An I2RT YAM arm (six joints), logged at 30 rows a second.
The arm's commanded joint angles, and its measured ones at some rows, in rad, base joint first. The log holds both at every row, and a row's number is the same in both.
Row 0, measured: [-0.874 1.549 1.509 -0.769 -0.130 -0.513]
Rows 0 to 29, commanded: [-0.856 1.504 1.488 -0.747 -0.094 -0.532]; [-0.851 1.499 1.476 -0.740 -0.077 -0.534]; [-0.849 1.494 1.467 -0.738 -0.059 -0.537]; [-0.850 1.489 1.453 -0.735 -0.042 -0.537]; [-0.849 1.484 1.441 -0.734 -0.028 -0.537]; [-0.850 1.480 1.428 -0.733 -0.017 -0.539]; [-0.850 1.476 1.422 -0.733 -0.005 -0.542]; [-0.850 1.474 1.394 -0.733 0.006 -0.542]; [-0.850 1.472 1.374 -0.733 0.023 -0.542]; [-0.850 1.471 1.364 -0.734 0.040 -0.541]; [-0.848 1.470 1.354 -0.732 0.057 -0.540]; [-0.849 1.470 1.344 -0.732 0.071 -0.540]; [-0.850 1.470 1.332 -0.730 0.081 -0.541]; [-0.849 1.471 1.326 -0.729 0.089 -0.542]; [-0.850 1.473 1.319 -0.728 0.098 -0.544]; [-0.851 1.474 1.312 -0.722 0.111 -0.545]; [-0.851 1.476 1.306 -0.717 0.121 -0.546]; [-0.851 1.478 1.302 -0.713 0.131 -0.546]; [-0.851 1.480 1.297 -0.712 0.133 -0.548]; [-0.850 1.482 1.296 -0.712 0.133 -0.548]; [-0.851 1.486 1.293 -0.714 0.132 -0.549]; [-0.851 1.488 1.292 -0.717 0.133 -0.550]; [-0.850 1.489 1.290 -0.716 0.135 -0.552]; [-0.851 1.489 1.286 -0.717 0.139 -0.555]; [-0.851 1.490 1.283 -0.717 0.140 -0.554]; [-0.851 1.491 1.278 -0.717 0.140 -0.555]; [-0.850 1.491 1.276 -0.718 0.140 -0.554]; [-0.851 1.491 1.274 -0.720 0.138 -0.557]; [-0.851 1.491 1.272 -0.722 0.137 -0.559]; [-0.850 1.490 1.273 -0.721 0.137 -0.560]
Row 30, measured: [-0.852 1.486 1.282 -0.713 0.119 -0.547]
